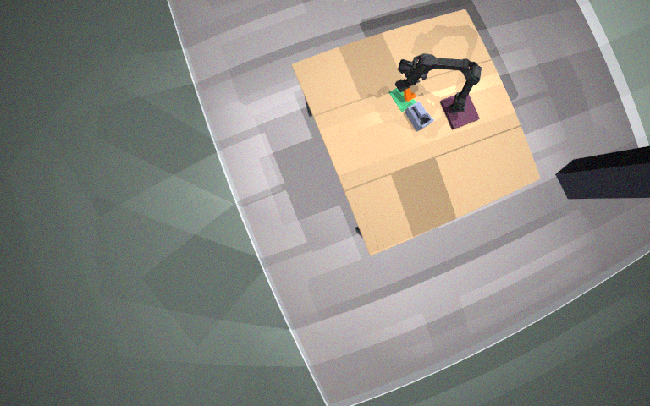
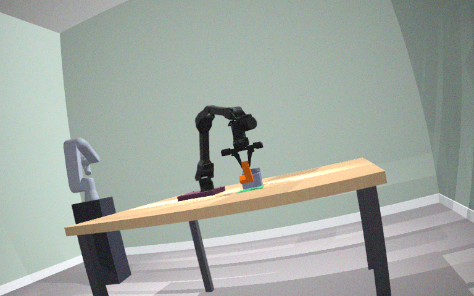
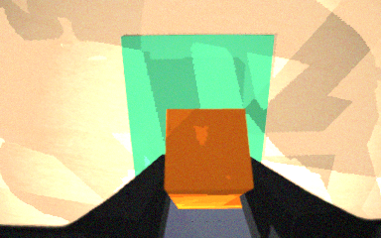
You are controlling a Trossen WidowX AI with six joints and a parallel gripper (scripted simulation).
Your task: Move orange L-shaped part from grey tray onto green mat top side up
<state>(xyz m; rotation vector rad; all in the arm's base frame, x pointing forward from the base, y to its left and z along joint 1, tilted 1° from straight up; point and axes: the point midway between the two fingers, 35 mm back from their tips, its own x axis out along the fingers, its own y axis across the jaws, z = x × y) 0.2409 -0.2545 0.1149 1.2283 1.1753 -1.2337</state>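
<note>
Now: gripper tip 20 mm to the right of the green mat and 120 mm above it. Also, from my gripper tip: grey tray: 180 mm to the left, 120 mm below; orange L-shaped part: 10 mm behind, 30 mm to the left, 30 mm below.
</note>
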